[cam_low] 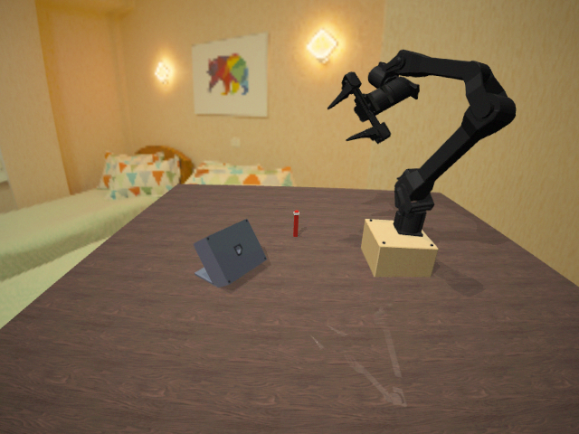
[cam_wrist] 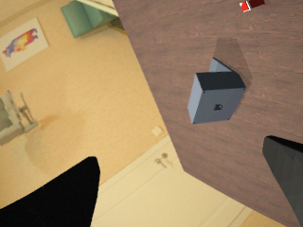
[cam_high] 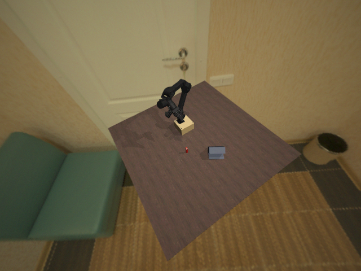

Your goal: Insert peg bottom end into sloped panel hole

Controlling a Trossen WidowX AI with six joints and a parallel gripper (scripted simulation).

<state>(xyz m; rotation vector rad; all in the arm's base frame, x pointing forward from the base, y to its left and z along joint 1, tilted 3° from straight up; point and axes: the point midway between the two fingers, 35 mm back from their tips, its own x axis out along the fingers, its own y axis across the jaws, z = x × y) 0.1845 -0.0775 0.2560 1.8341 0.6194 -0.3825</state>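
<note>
The red square-sided peg is 9 cm ahead of my gripper tip, 3 cm to the right of it and 28 cm below it. Also, from my gripper tip: grey sloped panel: 23 cm ahead, 18 cm to the left, 28 cm below.
</note>
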